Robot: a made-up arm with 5 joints. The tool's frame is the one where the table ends. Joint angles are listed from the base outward.
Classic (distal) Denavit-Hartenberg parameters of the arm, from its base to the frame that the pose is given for. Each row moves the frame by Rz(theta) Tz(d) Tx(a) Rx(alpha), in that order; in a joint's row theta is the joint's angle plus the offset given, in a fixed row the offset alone. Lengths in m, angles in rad.
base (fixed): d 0, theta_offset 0, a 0.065, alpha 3.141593
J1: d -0.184, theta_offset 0, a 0.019, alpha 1.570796
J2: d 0, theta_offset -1.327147, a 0.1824, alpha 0
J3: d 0, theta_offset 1.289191, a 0.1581, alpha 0
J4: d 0.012, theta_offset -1.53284, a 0, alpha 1.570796
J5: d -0.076, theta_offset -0.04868, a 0, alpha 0
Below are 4 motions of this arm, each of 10 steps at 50 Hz.
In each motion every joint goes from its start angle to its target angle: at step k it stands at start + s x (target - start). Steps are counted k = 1, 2, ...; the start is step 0. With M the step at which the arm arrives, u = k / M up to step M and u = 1 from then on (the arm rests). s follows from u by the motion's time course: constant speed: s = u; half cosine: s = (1 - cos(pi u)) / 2; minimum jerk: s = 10 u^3 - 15 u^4 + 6 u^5.
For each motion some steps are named. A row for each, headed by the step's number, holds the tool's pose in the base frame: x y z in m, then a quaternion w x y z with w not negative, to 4 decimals.
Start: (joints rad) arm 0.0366 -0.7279 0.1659 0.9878 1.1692
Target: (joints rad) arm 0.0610 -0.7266 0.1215 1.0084 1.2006
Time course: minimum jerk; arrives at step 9
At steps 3, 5, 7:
3: 0.1986 0.0064 0.4048 0.7187 -0.3000 -0.4535 0.4334
5: 0.1974 0.0052 0.4077 0.7160 -0.3070 -0.4532 0.4332
7: 0.1964 0.0042 0.4100 0.7138 -0.3128 -0.4529 0.4330

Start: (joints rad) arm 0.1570 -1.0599 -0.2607 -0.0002 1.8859
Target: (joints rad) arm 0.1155 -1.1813 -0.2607 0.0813 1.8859
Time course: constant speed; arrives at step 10
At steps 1, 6, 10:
1: 0.0021 0.0218 0.5360 0.0817 -0.8324 -0.5404 0.0915
6: -0.0163 0.0229 0.5296 0.0742 -0.8278 -0.5496 0.0849
10: -0.0308 0.0232 0.5237 0.0683 -0.8239 -0.5570 0.0795

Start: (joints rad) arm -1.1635 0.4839 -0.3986 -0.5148 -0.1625
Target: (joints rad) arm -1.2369 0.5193 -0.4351 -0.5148 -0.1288
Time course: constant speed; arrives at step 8
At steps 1, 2, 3, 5, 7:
1: 0.1966 0.3438 0.3439 0.4784 0.5356 -0.6492 0.2508
2: 0.1936 0.3455 0.3434 0.4766 0.5372 -0.6479 0.2540
3: 0.1907 0.3473 0.3429 0.4749 0.5388 -0.6466 0.2571
5: 0.1847 0.3506 0.3418 0.4713 0.5421 -0.6439 0.2634
7: 0.1787 0.3539 0.3408 0.4676 0.5453 -0.6413 0.2696

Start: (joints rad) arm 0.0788 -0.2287 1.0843 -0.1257 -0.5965
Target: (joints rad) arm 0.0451 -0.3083 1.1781 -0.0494 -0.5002
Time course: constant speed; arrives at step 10
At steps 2, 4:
2: 0.2477 -0.0012 0.1991 0.8613 0.1093 -0.3847 -0.3134
4: 0.2436 0.0003 0.1977 0.8687 0.1047 -0.3773 -0.3034

